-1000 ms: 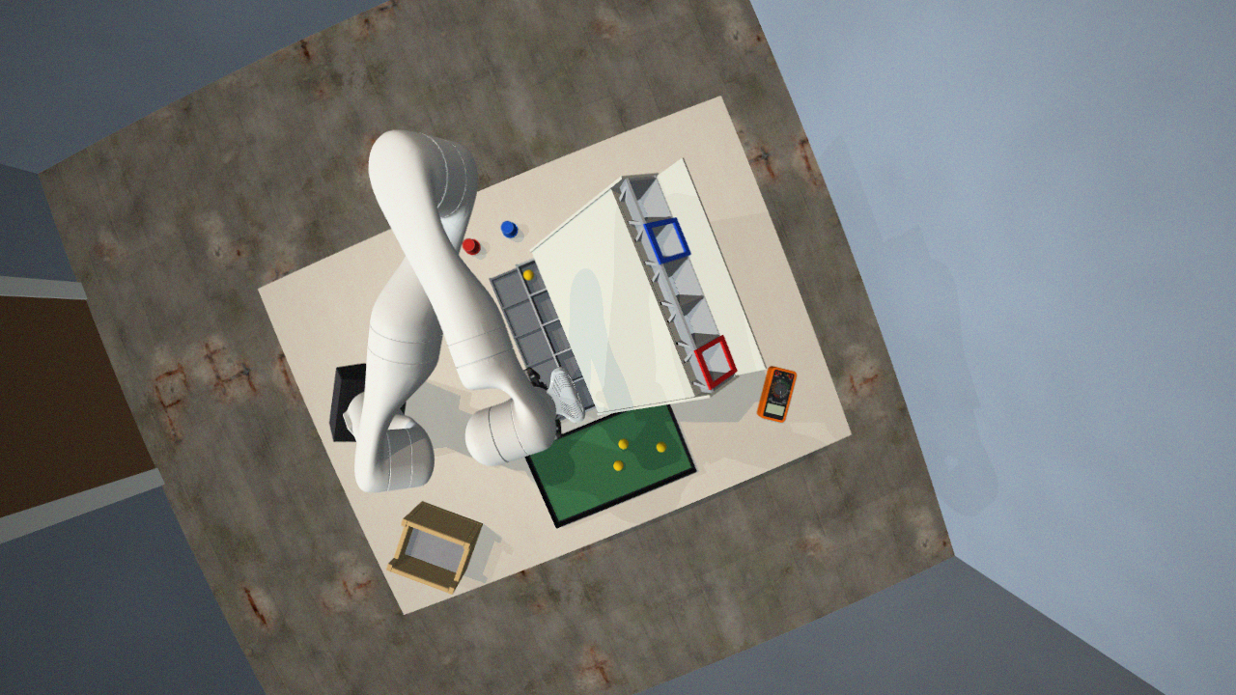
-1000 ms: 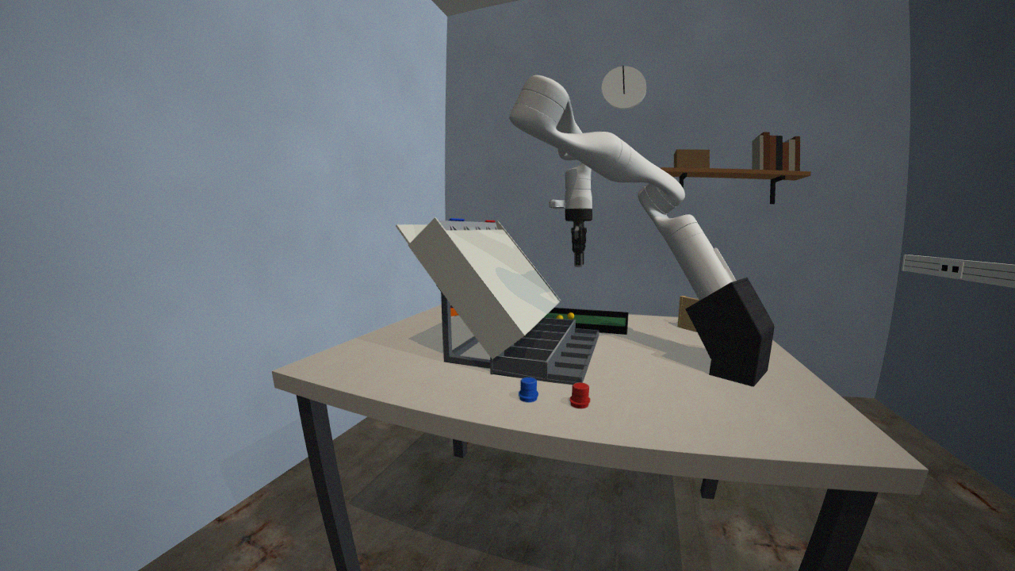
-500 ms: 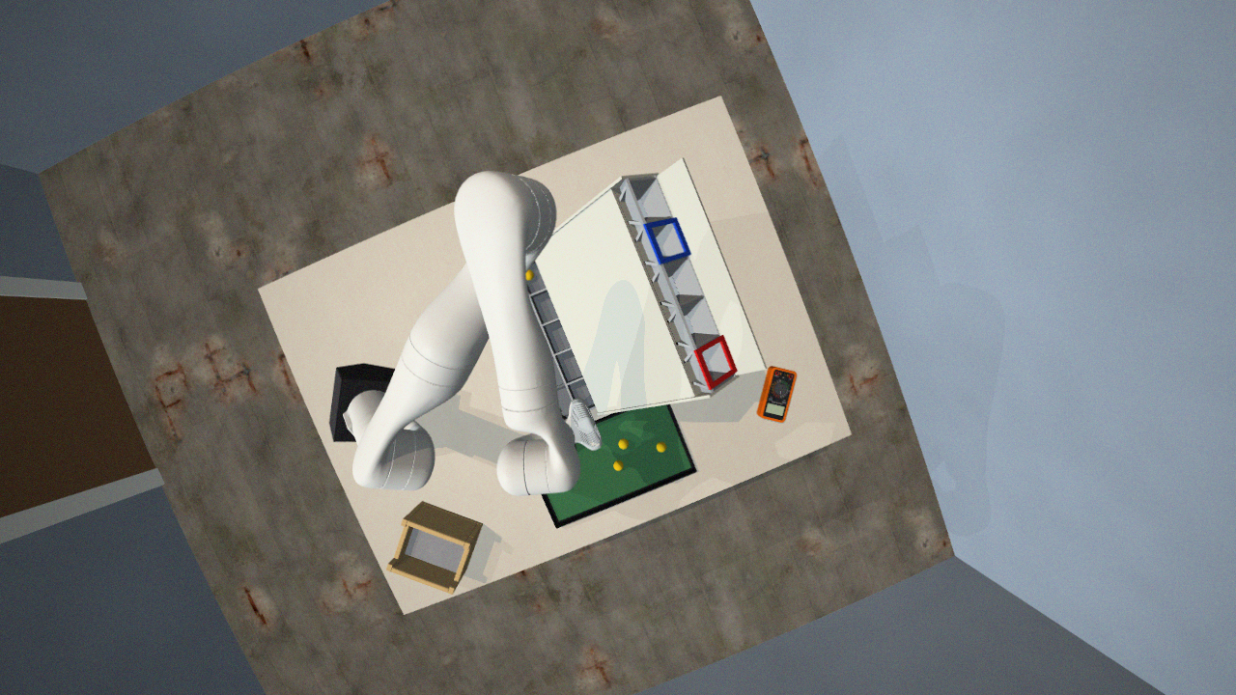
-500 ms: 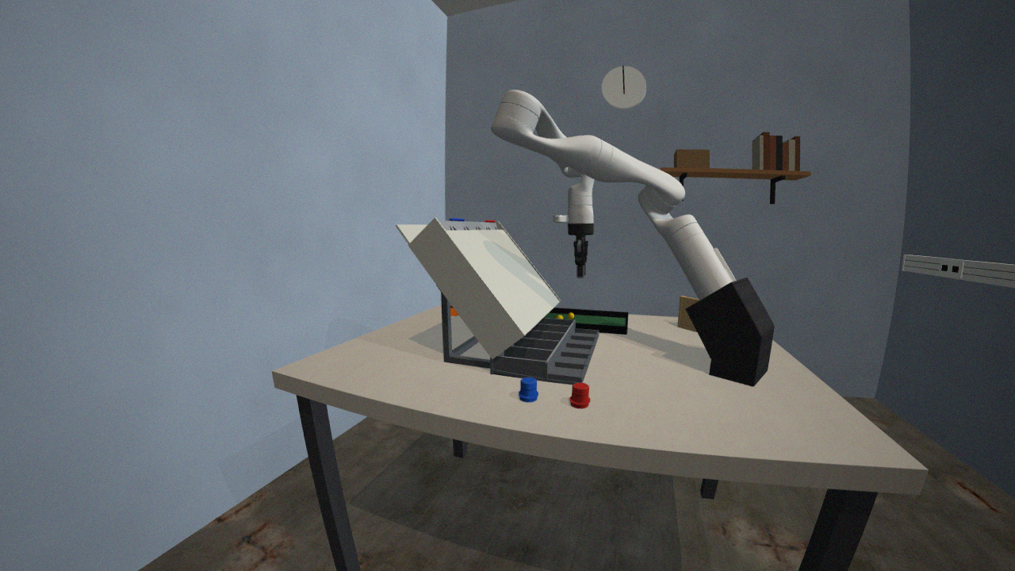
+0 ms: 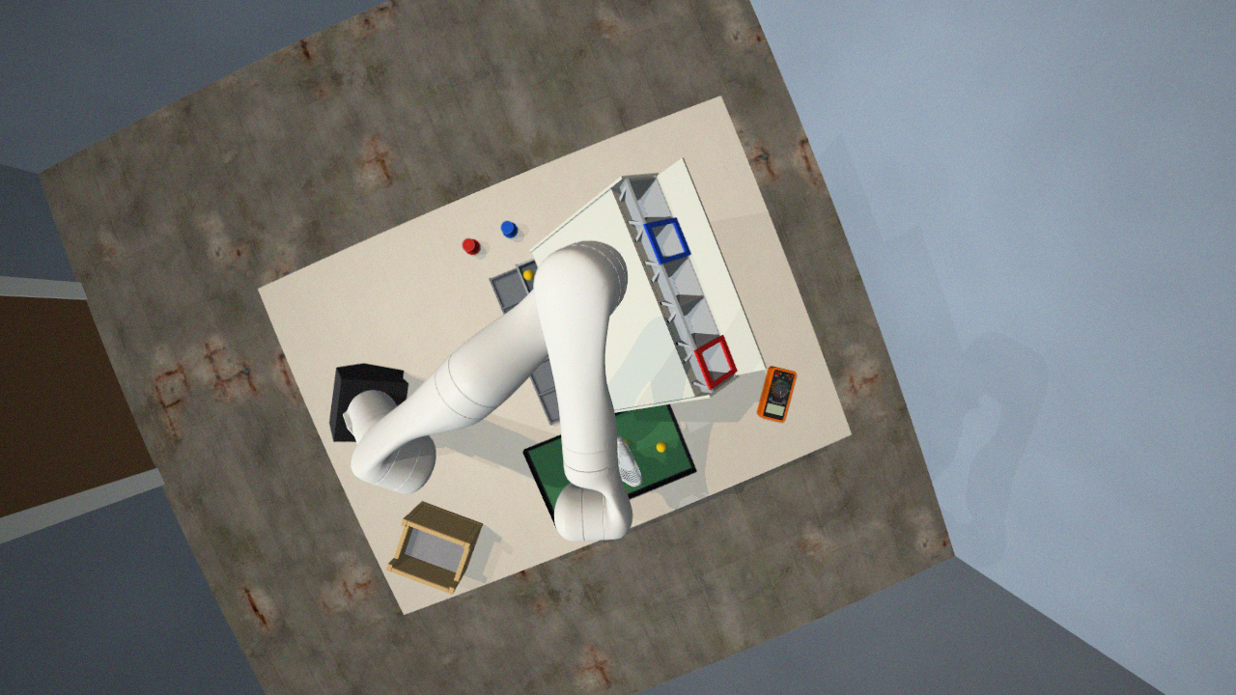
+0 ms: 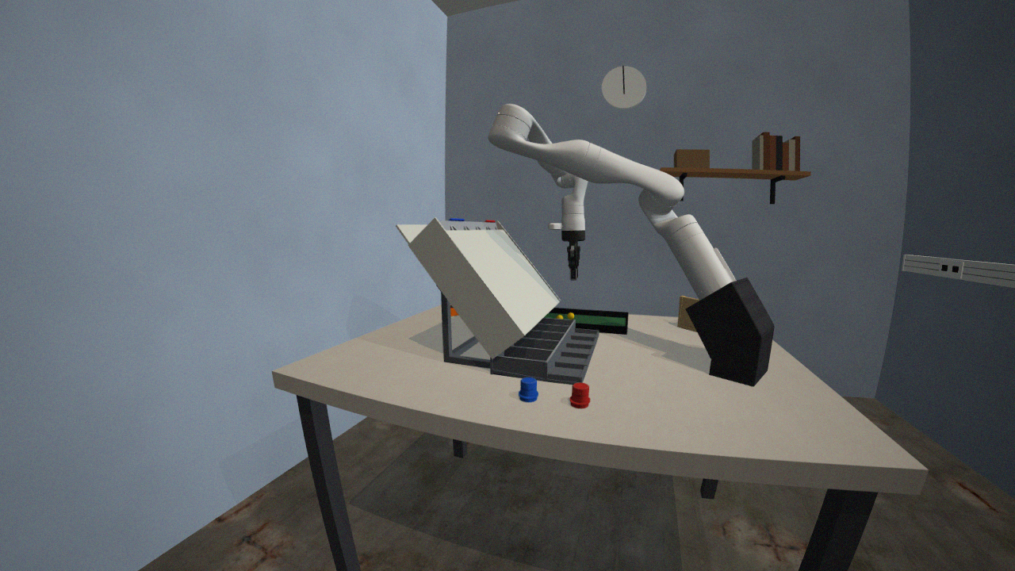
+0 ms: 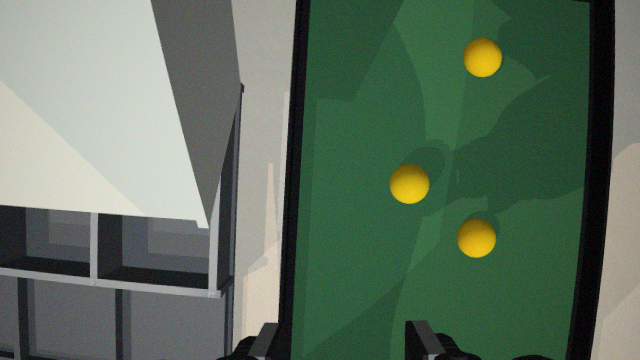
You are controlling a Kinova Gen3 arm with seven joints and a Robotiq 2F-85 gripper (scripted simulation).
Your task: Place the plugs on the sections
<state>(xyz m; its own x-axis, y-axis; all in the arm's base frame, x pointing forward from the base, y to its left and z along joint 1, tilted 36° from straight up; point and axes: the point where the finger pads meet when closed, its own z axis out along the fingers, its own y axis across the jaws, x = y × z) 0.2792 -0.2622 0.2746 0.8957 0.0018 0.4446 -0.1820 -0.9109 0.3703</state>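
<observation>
Right now my hand is 170 mm above the green marble tray, 70 mm to the left of it and 10 mm past it. From my hand the other things lie so: orange multimeter: 410 mm ahead, 190 mm to the right, 160 mm below; white sloped cover: 220 mm to the left, 190 mm ahead, 30 mm above; wooden frame: 470 mm behind, 130 mm below, 30 mm to the left.
</observation>
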